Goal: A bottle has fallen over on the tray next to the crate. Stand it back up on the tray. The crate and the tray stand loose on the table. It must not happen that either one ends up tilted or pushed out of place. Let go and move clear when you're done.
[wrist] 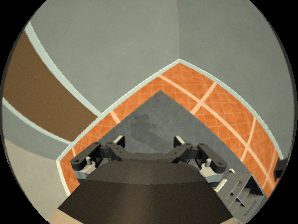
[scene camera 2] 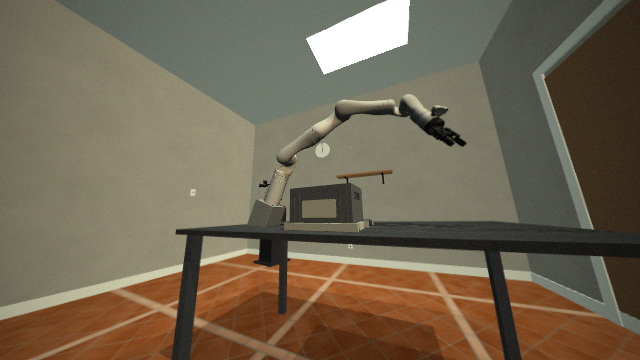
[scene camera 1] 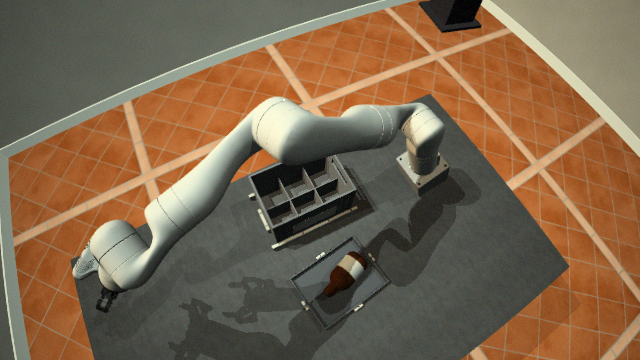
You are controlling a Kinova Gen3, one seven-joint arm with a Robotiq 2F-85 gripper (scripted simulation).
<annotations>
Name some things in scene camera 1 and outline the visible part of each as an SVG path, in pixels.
A dark crate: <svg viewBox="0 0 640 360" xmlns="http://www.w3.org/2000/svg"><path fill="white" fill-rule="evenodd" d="M336 155L301 165L277 163L248 176L256 200L276 243L351 209L357 189Z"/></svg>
A brown bottle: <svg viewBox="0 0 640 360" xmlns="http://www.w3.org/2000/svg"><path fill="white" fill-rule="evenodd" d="M357 252L350 251L331 272L330 283L324 291L324 294L329 298L334 296L338 290L350 288L367 268L366 260Z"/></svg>
</annotations>
